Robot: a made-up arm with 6 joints. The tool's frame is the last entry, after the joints.
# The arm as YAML. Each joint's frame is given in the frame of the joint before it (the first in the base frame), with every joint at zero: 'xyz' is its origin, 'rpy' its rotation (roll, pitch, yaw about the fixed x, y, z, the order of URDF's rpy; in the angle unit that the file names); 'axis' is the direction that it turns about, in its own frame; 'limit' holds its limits. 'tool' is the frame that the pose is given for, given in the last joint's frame.
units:
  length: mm
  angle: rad
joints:
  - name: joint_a
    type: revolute
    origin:
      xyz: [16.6, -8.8, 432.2]
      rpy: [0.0, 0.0, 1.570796]
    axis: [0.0, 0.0, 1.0]
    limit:
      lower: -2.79
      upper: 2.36
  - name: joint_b
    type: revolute
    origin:
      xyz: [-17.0, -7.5, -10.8]
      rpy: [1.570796, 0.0, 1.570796]
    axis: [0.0, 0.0, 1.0]
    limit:
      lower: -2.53
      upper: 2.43
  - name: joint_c
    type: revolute
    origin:
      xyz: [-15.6, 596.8, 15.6]
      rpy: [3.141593, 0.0, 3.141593]
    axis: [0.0, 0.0, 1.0]
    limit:
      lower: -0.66
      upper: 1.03
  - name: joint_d
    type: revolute
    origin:
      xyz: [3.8, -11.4, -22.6]
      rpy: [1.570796, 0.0, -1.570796]
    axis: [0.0, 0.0, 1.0]
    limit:
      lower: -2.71
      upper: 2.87
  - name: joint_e
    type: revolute
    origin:
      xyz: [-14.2, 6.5, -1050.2]
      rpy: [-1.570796, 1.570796, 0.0]
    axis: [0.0, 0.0, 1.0]
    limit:
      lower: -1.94
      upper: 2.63
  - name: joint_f
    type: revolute
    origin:
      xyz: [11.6, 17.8, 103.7]
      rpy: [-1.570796, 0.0, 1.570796]
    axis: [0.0, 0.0, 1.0]
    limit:
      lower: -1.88
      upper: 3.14
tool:
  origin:
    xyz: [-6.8, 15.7, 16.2]
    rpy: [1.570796, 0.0, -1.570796]
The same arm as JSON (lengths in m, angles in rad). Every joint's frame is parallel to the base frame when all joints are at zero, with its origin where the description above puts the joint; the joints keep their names.
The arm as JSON. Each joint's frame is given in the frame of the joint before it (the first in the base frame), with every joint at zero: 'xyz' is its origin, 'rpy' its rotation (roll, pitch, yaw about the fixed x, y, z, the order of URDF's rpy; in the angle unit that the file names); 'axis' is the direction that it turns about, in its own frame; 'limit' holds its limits. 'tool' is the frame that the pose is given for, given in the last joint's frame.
{
  "units": {
    "length": "m",
    "angle": "rad"
  },
  "joints": [
    {
      "name": "joint_a",
      "type": "revolute",
      "origin": {
        "xyz": [
          0.0166,
          -0.0088,
          0.4322
        ],
        "rpy": [
          0.0,
          0.0,
          0.0
        ]
      },
      "axis": [
        0.0,
        0.0,
        1.0
      ],
      "limit": {
        "lower": -2.79,
        "upper": 2.36
      }
    },
    {
      "name": "joint_b",
      "type": "revolute",
      "origin": {
        "xyz": [
          0.0075,
          -0.017,
          -0.0108
        ],
        "rpy": [
          0.0,
          0.0,
          0.0
        ]
      },
      "axis": [
        0.0,
        1.0,
        0.0
      ],
      "limit": {
        "lower": -2.53,
        "upper": 2.43
      }
    },
    {
      "name": "joint_c",
      "type": "revolute",
      "origin": {
        "xyz": [
          0.0156,
          0.0156,
          0.5968
        ],
        "rpy": [
          0.0,
          0.0,
          0.0
        ]
      },
      "axis": [
        0.0,
        -1.0,
        0.0
      ],
      "limit": {
        "lower": -0.66,
        "upper": 1.03
      }
    },
    {
      "name": "joint_d",
      "type": "revolute",
      "origin": {
        "xyz": [
          0.0038,
          0.0226,
          -0.0114
        ],
        "rpy": [
          0.0,
          0.0,
          0.0
        ]
      },
      "axis": [
        -1.0,
        0.0,
        0.0
      ],
      "limit": {
        "lower": -2.71,
        "upper": 2.87
      }
    },
    {
      "name": "joint_e",
      "type": "revolute",
      "origin": {
        "xyz": [
          1.0502,
          -0.0065,
          0.0142
        ],
        "rpy": [
          0.0,
          0.0,
          0.0
        ]
      },
      "axis": [
        0.0,
        -1.0,
        0.0
      ],
      "limit": {
        "lower": -1.94,
        "upper": 2.63
      }
    },
    {
      "name": "joint_f",
      "type": "revolute",
      "origin": {
        "xyz": [
          0.0116,
          -0.1037,
          0.0178
        ],
        "rpy": [
          0.0,
          0.0,
          0.0
        ]
      },
      "axis": [
        -1.0,
        0.0,
        0.0
      ],
      "limit": {
        "lower": -1.88,
        "upper": 3.14
      }
    }
  ],
  "tool": {
    "origin": {
      "xyz": [
        -0.0162,
        0.0157,
        -0.0068
      ],
      "rpy": [
        3.1416,
        0.0,
        -1.5708
      ]
    }
  }
}

